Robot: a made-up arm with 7 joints.
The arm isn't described. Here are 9 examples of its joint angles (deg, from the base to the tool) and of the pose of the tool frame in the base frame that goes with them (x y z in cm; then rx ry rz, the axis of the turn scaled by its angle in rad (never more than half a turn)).
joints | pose
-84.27 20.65 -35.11 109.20 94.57 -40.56 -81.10 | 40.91 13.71 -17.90 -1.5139 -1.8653 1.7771
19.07 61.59 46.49 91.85 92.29 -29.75 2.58 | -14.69 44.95 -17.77 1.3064 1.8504 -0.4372
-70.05 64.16 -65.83 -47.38 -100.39 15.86 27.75 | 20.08 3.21 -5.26 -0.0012 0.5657 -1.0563
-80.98 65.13 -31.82 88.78 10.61 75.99 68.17 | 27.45 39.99 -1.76 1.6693 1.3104 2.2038
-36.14 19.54 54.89 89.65 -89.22 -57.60 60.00 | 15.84 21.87 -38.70 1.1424 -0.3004 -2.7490
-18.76 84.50 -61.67 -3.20 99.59 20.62 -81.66 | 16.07 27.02 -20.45 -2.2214 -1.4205 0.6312
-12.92 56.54 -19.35 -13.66 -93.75 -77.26 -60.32 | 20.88 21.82 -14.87 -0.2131 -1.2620 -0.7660
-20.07 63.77 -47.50 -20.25 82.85 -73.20 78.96 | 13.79 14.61 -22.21 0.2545 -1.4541 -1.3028
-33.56 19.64 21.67 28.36 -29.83 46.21 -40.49 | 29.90 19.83 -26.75 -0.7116 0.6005 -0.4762
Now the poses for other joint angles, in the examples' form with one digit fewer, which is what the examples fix.
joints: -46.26 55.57 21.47 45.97 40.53 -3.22 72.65
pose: 30.4 37.7 -6.8 1.284 -0.677 1.678
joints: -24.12 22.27 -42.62 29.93 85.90 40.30 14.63
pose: 22.3 7.7 -34.7 2.238 -0.063 -0.075
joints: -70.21 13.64 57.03 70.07 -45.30 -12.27 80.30
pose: 42.1 14.9 -19.5 -1.286 0.907 1.752
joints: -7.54 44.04 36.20 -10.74 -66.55 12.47 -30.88
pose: 18.9 30.6 -9.4 -0.251 -0.361 -0.372
